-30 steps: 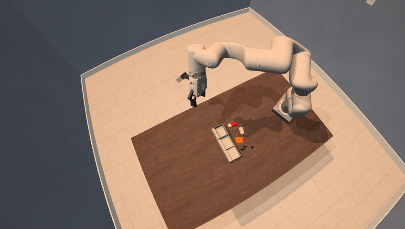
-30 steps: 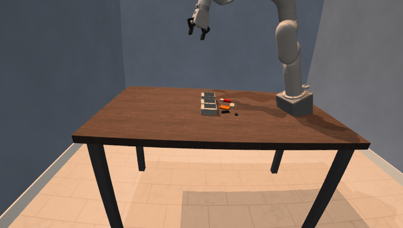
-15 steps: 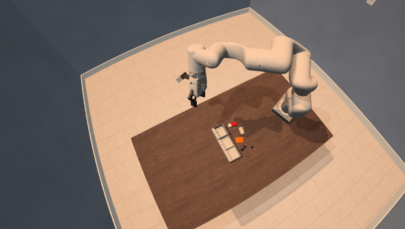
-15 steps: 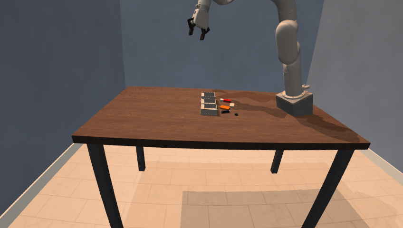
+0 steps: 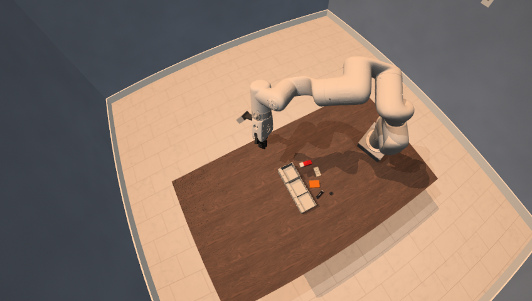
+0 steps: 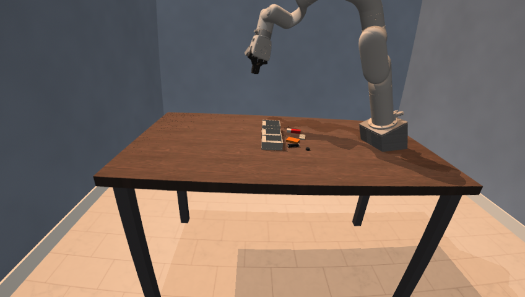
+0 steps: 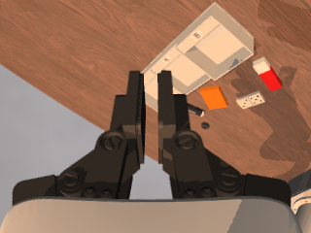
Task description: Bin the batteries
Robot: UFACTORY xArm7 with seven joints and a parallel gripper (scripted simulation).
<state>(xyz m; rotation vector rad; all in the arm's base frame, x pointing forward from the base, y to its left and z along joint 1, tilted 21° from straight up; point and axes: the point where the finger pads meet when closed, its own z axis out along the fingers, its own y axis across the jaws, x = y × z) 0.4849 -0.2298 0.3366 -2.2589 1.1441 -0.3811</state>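
Now: the bin marked K 260 mm below my hand, 180 mm to the left of it and 80 mm behind it. Also, from my hand: white dotted tile (270 mm below, 230 mm behind, 150 mm to the left); then orange block (270 mm below, 210 mm to the left, 180 mm behind); then red-and-white block (270 mm below, 190 mm behind, 80 mm to the left).
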